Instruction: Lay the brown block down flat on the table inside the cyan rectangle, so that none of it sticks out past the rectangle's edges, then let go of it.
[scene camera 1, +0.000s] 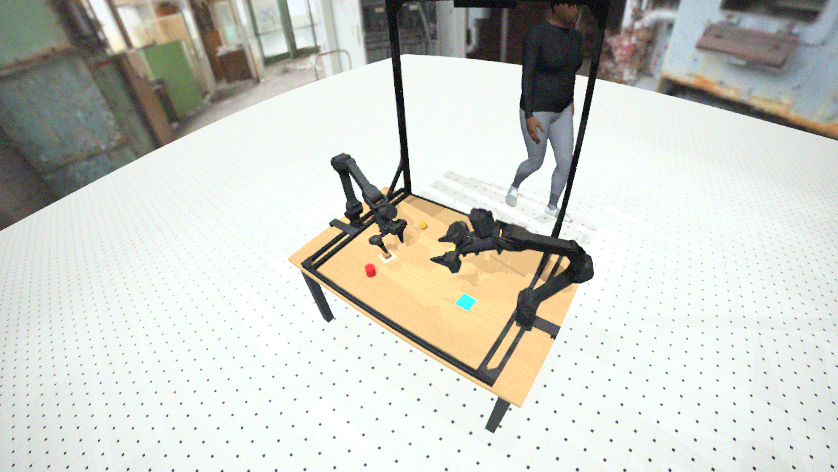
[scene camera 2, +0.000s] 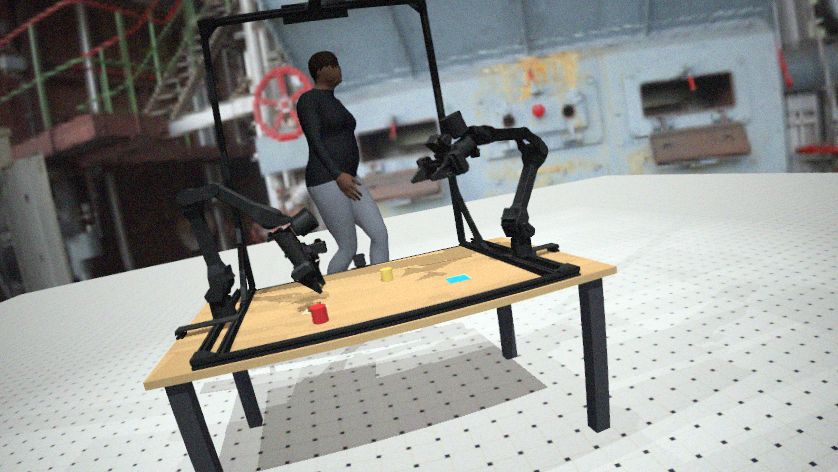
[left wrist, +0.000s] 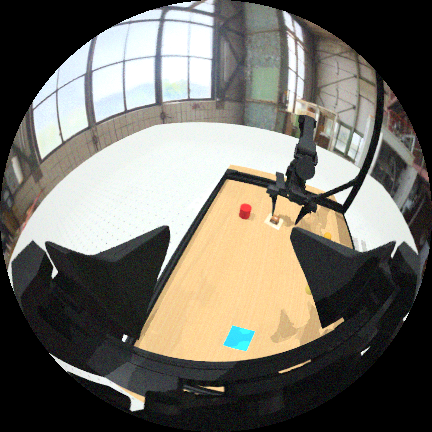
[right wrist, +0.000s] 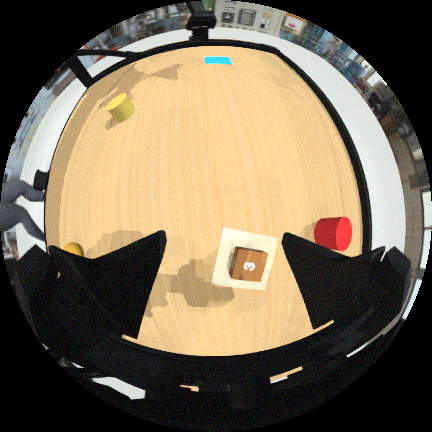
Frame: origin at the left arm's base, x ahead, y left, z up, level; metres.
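Where they show: left gripper, fingertip midpoint: (scene camera 1: 434, 249) (scene camera 2: 421, 181) (left wrist: 233, 232); right gripper, fingertip midpoint: (scene camera 1: 395, 248) (scene camera 2: 323, 288) (left wrist: 283, 219) (right wrist: 226, 237); left arm's base, origin of the base link: (scene camera 1: 524, 320) (scene camera 2: 522, 254) (right wrist: 199, 39); right arm's base, origin of the base link: (scene camera 1: 356, 224) (scene camera 2: 224, 316) (right wrist: 212, 383).
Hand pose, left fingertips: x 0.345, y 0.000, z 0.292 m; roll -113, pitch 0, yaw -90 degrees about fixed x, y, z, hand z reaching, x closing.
Observation:
Each offset is from my left fingertips to the top centre of the thing. "spot": to the spot under its first point.
The brown block @(0.292 m ahead, 0.218 m right, 0.292 m down) (scene camera 1: 386, 255) (left wrist: 274, 219) (right wrist: 249, 265) lies on a cream square @(spot: 0.287 m ahead, 0.249 m right, 0.310 m down) (right wrist: 218, 270), a white "3" on its top in the right wrist view. In scene camera 2 I cannot make it out. The flat cyan rectangle @(spot: 0.109 m back, 0.054 m right, 0.310 m down) (scene camera 1: 466, 301) (scene camera 2: 457, 279) (left wrist: 239, 338) (right wrist: 218, 60) is on the table with no block on it, toward the left arm's side. My right gripper (scene camera 1: 393, 246) (scene camera 2: 320, 288) (left wrist: 283, 219) (right wrist: 226, 237) is open and low above the table beside the block, its fingers pointing down. My left gripper (scene camera 1: 435, 249) (scene camera 2: 421, 170) (left wrist: 233, 232) is open, empty and high over the table.
A red cylinder @(0.321 m ahead, 0.099 m right, 0.269 m down) (scene camera 1: 370, 270) (scene camera 2: 319, 313) (left wrist: 245, 211) (right wrist: 332, 233) stands near the cream square. A yellow cylinder @(0.002 m ahead, 0.288 m right, 0.272 m down) (scene camera 2: 385, 274) (right wrist: 120, 108) stands farther along the table. An orange-yellow ball @(0.188 m ahead, 0.449 m right, 0.272 m down) (scene camera 1: 422, 225) (left wrist: 327, 235) (right wrist: 74, 250) lies toward the back. A black frame borders the table; a person (scene camera 1: 548, 76) (scene camera 2: 328, 140) stands behind.

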